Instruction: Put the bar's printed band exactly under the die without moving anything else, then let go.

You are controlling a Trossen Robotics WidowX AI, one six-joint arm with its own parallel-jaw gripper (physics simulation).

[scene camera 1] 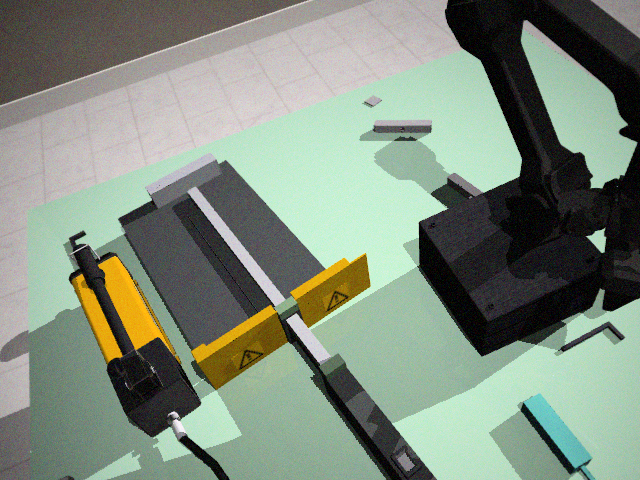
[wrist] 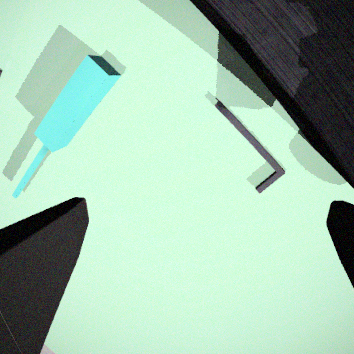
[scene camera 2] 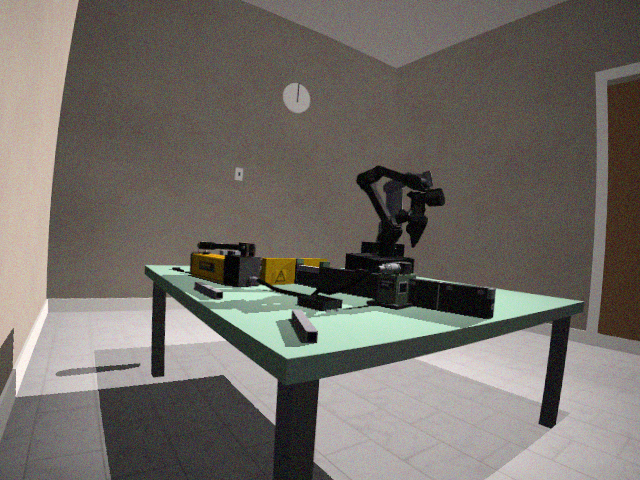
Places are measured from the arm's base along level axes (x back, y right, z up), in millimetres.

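Pixels of known places: gripper, fingertip midpoint: (wrist: 210,211) (scene camera 2: 414,245); arm's base at its link origin: (scene camera 1: 533,226) (scene camera 2: 386,255).
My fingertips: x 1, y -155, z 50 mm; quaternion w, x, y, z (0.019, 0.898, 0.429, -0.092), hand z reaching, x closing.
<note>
Ahead of a thing's pixels: the offset from my fingertips to its top centre. "spot": to the spot under its first point. Level surfaces: height alone.
My gripper (wrist: 210,211) (scene camera 2: 414,242) is open and empty, raised above the green table. Several grey bars show. One bar with a hole in its side @[spot: dx -32, dy +606, dz -167 mm] (scene camera 1: 402,127) lies at the back, and a second bar @[dx +7, dy +347, dz -150 mm] (scene camera 1: 464,184) lies partly hidden behind the robot's base. In scene camera 2, one bar @[dx -700, dy -417, dz -150 mm] (scene camera 2: 303,326) lies near the front corner and another bar @[dx -782, dy -9, dz -150 mm] (scene camera 2: 208,290) lies near the left edge. A long silver strip (scene camera 1: 235,242) runs along a dark bed and through a yellow guard. I cannot make out a printed band or tell which part is the die.
A yellow and black machine @[spot: dx -661, dy +282, dz -86 mm] (scene camera 1: 121,315) (scene camera 2: 224,267) with a cable stands left of the dark bed @[dz -120 mm] (scene camera 1: 273,227). The yellow guard @[spot: dx -474, dy +164, dz -108 mm] (scene camera 1: 248,343) crosses its front. A black base (scene camera 1: 496,268) stands at right. A bent hex key @[dx +22, dy -1, dz -164 mm] (wrist: 250,137) (scene camera 1: 586,338) and cyan block @[dx -101, dy -151, dz -142 mm] (wrist: 77,105) (scene camera 1: 555,431) lie nearby.
</note>
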